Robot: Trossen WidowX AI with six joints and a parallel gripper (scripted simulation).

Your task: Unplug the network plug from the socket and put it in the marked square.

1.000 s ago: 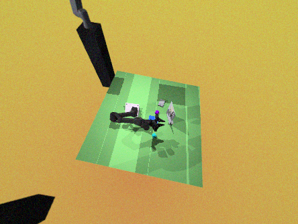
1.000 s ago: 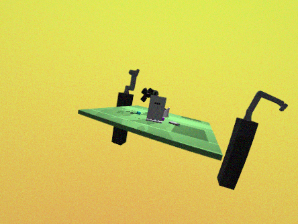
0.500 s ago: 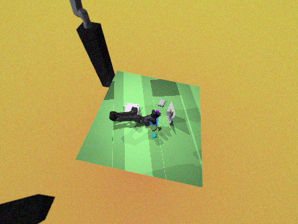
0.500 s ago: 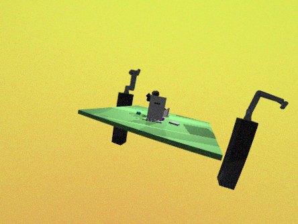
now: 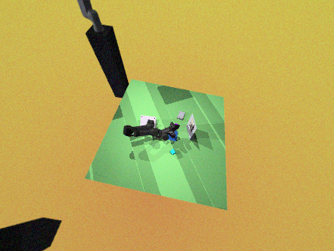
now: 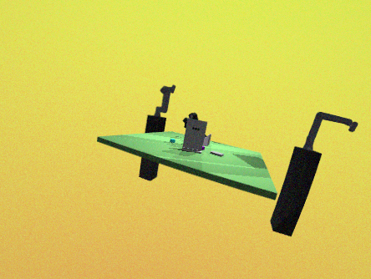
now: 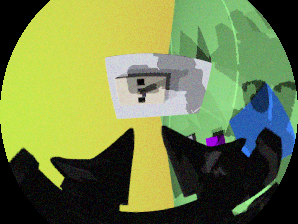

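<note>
Right now the grey upright panel is 13 cm ahead of my gripper tip, 7 cm below it and 4 cm to the left of it. From my gripper tip the other things lie so: grey square patch (25 cm to the left, 18 cm below, 2 cm ahead); purple cube (17 cm below, 9 cm to the left, 2 cm behind); cyan cube (22 cm to the right, 17 cm below, 2 cm behind).
</note>
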